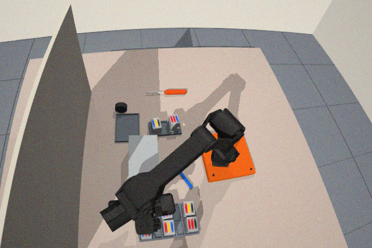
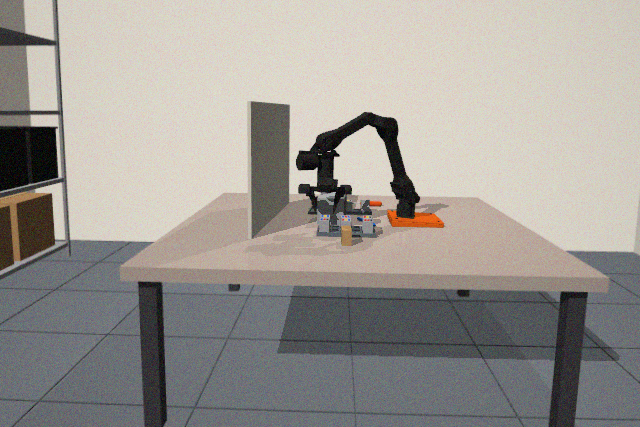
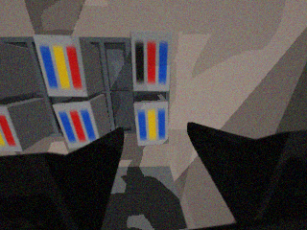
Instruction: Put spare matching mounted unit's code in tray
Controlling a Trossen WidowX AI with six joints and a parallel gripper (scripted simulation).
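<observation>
Now: the small grey spare 2 cm below my gripper tip. Round my gripper tip: tan block (11 cm behind, 15 cm to the left, 4 cm below); blue pen (12 cm behind, 17 cm to the right, 6 cm below); grey mounted unit (1 cm ahead, 18 cm to the right, 1 cm below).
</observation>
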